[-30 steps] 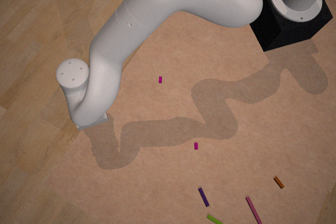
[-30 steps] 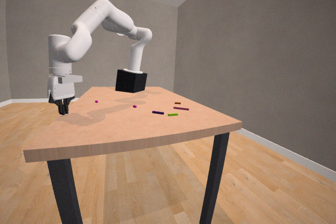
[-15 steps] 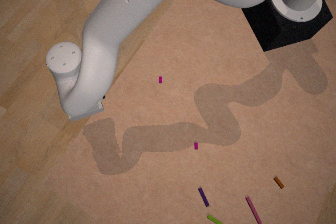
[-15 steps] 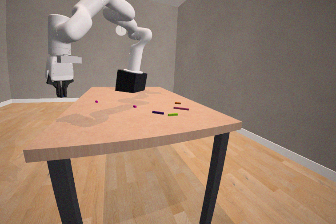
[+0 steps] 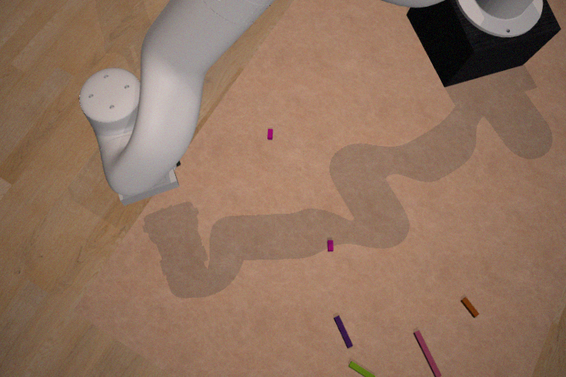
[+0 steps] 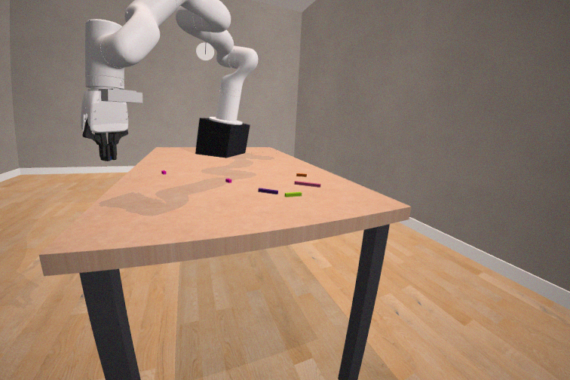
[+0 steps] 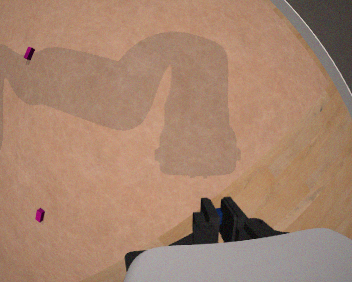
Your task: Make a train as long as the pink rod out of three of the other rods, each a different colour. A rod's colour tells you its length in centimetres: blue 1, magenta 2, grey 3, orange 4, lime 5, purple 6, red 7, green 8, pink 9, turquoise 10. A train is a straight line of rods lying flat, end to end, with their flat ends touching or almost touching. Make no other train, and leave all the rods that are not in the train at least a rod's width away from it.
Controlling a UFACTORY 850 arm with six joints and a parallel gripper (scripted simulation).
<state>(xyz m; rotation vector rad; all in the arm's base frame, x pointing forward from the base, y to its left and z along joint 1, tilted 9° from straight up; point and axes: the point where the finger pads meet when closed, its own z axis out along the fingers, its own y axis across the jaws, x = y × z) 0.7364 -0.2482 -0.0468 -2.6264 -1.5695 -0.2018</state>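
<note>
Now: hand 420 mm to the right of the purple rod, 110 mm above it and 40 mm past it. From my hand the other things lie so: lime rod 490 mm to the left, 110 mm below, 10 mm behind; blue rod 20 mm below; pink rod 570 mm to the left, 110 mm below, 110 mm behind.
</note>
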